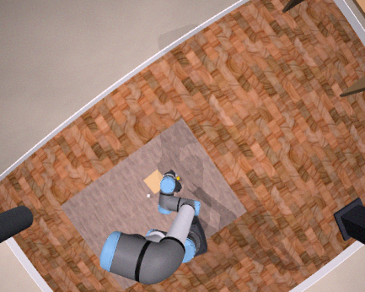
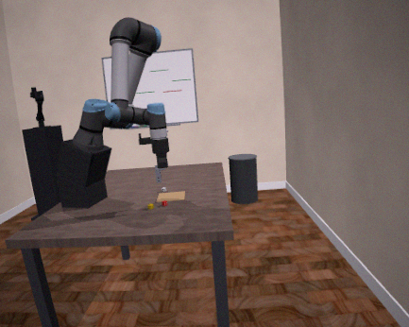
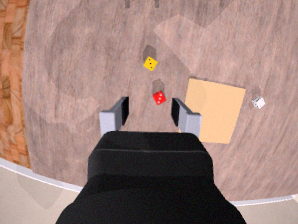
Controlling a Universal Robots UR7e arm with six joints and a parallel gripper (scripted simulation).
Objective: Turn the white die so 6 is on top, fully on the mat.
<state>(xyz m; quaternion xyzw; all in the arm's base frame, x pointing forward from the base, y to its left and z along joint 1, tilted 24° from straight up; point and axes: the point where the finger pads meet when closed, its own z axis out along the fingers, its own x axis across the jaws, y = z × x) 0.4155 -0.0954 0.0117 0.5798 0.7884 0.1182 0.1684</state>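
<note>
The yellow die lies 14 cm below my hand, 5 cm behind it and 1 cm to the right of it. Round my hand: white die: 26 cm to the left, 14 cm below, 6 cm behind; then red die: 14 cm below, 3 cm to the left, 1 cm ahead; then tan mat: 16 cm to the left, 14 cm below, 1 cm ahead.
</note>
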